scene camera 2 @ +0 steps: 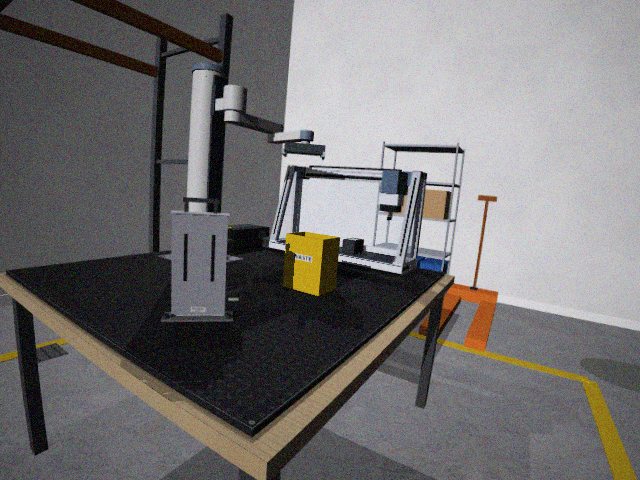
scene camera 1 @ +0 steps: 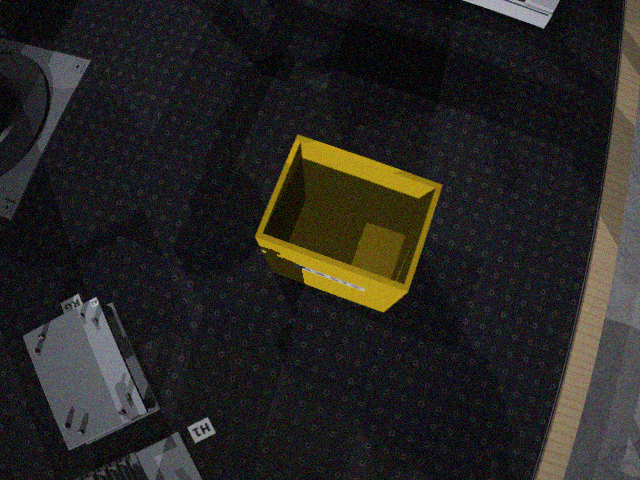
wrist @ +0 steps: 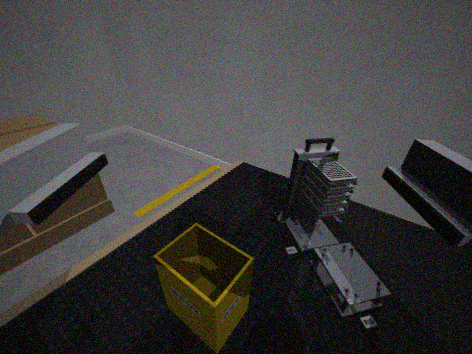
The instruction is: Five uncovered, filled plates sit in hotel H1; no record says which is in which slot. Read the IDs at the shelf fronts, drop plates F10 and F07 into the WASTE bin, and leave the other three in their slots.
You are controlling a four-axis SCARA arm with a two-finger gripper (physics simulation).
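Frame: origin at the arm's base, x down, y back, z left, level; metres.
Where they show: gripper, fingertip midpoint: (scene camera 2: 303, 152) (wrist: 244, 150).
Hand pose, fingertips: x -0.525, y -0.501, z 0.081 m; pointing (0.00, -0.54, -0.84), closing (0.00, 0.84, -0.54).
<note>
After its pixels a point has its place.
Hotel H1 (wrist: 296, 175) @(x -0.219, y -0.613, z -0.426 m) stands in the right half of the wrist view, with several plates stacked in its slots; the top plate (wrist: 334, 170) @(x -0.276, y -0.509, z -0.425 m) shows a grid of wells. The shelf-front IDs are too small to read. In scene camera 2 the hotel (scene camera 2: 200, 268) @(x -0.150, y -0.593, z -0.490 m) shows its grey back, which hides the plates. Its H1 label (scene camera 1: 201, 429) @(x -0.013, y -0.547, z -0.317 m) lies at the lower left of scene camera 1. The yellow WASTE bin (scene camera 1: 379, 300) @(x -0.101, y -0.709, z -0.086 m) (scene camera 2: 305, 281) @(x -0.053, y -0.665, z -0.085 m) (wrist: 232, 322) @(x -0.063, y -0.566, z -0.018 m) stands upright, with a lighter patch inside. My gripper (scene camera 2: 303, 155) @(x -0.525, y -0.501, z 0.081 m) (wrist: 244, 150) @(x -0.525, y -0.501, z 0.081 m) is open and empty, high above the table.
A low transparent-topped stand (scene camera 1: 67, 377) @(x -0.073, y -0.367, z -0.313 m) (wrist: 357, 270) @(x -0.073, y -0.365, z -0.309 m) marked RG is beside the hotel. A white gantry frame (scene camera 2: 297, 201) @(x -0.300, y -0.100, z 0.637 m) stands behind the bin, with a dark block (scene camera 2: 353, 245) @(x -0.109, y -0.559, z 0.516 m) inside it. The arm's base plate (scene camera 1: 64, 77) @(x -0.012, y -0.116, z 0.105 m) is at the left of scene camera 1.
</note>
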